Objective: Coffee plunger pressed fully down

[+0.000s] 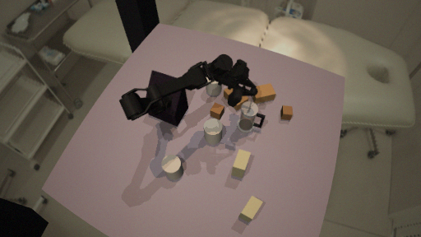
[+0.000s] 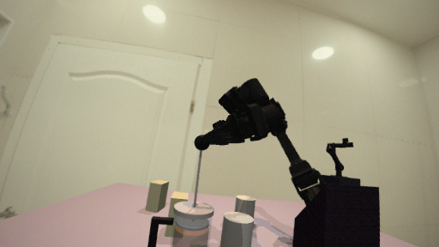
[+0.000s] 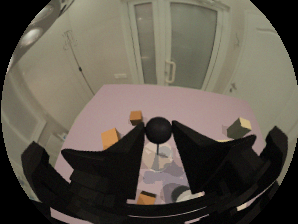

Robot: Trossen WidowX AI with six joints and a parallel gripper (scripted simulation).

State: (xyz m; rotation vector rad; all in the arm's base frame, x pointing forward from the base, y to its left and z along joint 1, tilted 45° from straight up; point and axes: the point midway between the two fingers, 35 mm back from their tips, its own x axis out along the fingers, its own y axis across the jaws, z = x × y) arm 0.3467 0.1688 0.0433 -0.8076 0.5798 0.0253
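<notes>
My gripper tip is 140 mm above the glass coffee press and 10 mm short of it.
</notes>
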